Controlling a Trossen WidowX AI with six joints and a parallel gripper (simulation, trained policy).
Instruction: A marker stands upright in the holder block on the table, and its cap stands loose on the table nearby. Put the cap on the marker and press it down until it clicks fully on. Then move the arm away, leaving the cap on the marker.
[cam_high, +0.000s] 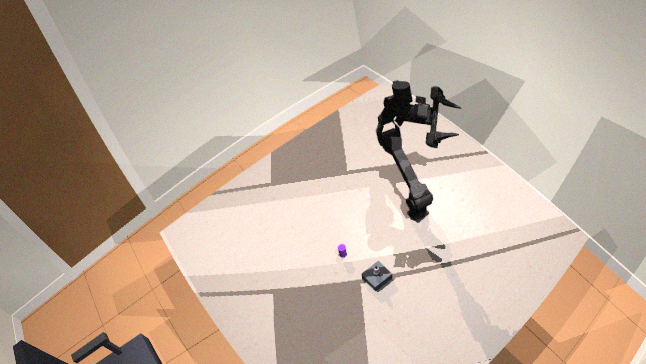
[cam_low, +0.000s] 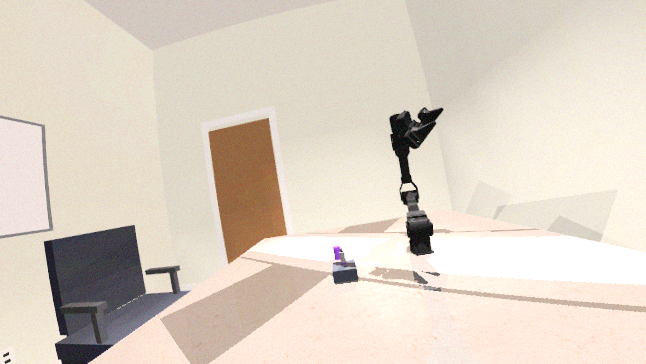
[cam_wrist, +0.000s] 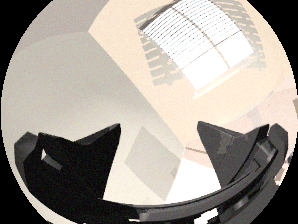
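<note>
My gripper tip is now 41 cm short of the purple cap, 14 cm to the left of it and 43 cm above it. The rest, counted from my gripper tip: grey holder block 39 cm ahead, 1 cm to the left, 44 cm below.
</note>
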